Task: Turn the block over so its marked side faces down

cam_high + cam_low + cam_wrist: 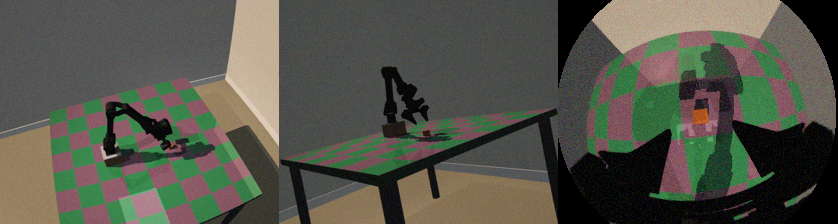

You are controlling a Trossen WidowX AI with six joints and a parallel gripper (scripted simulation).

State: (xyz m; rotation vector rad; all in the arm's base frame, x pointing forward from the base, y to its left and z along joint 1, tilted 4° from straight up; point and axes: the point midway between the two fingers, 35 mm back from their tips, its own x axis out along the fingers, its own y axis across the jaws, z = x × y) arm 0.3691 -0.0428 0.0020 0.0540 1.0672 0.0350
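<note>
My gripper tip is 60 mm above the block and 10 mm short of it.
</note>
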